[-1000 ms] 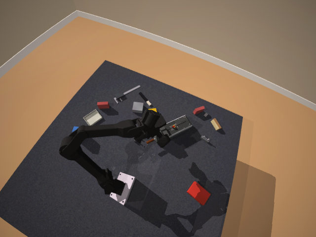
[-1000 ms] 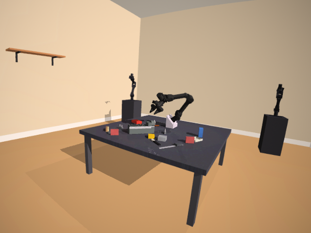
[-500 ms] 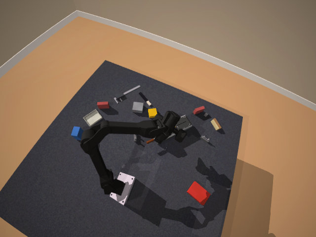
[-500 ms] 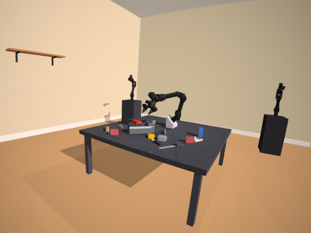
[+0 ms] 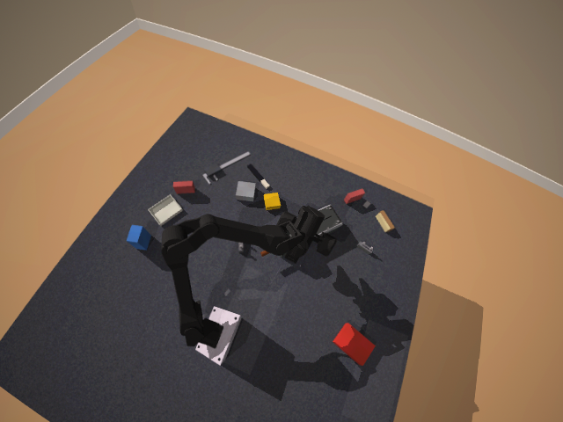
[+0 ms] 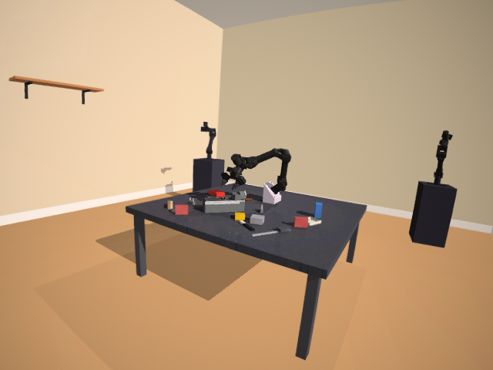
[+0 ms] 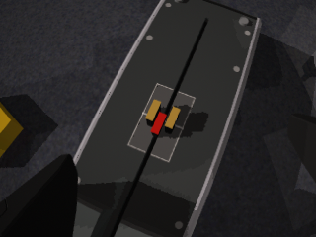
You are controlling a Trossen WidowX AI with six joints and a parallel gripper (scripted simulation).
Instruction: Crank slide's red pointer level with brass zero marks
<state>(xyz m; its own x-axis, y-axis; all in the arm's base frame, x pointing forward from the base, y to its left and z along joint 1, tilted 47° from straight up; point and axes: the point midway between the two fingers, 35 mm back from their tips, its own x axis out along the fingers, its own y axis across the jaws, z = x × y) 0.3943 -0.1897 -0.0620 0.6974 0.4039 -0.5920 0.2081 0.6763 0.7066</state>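
The brown crank handle lies 11 cm behind my gripper tip, 11 cm to the left of it and 8 cm below it. The rest, counted from my gripper tip: grey block 12 cm ahead, 28 cm to the left, 13 cm below; yellow block 12 cm ahead, 17 cm to the left, 13 cm below; red pointer 3 cm ahead, 6 cm below.
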